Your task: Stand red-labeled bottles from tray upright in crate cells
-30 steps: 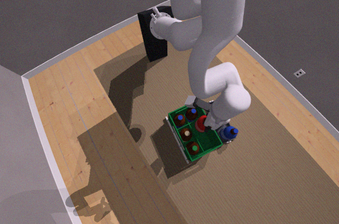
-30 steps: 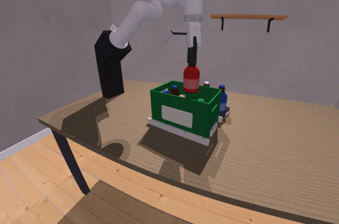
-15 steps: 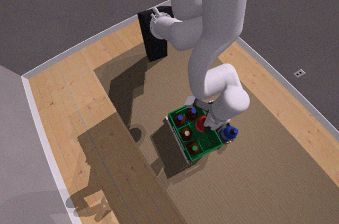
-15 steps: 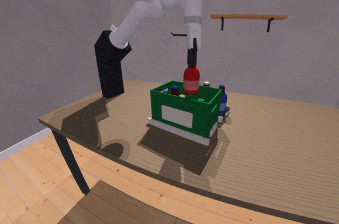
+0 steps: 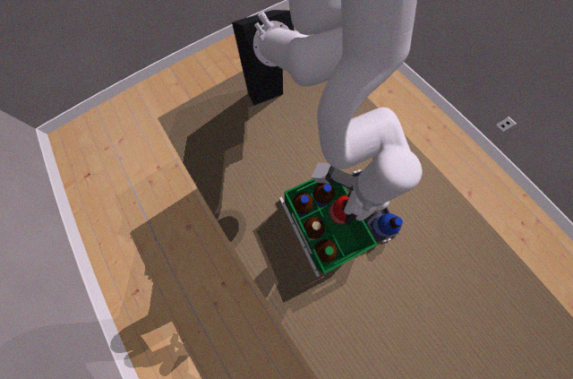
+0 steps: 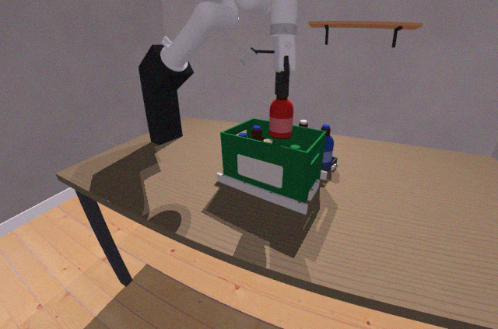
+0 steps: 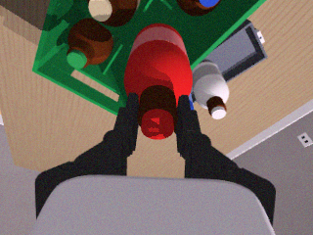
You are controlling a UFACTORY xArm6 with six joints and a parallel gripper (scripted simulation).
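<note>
Now: the red-labeled bottle 70 mm below my hand. Round my hand: green crate 210 mm below, 40 mm to the right, 20 mm behind; white-labeled bottle 210 mm below, 120 mm to the left, 120 mm ahead; blue-labeled bottle 210 mm below, 180 mm ahead, 60 mm to the left.
</note>
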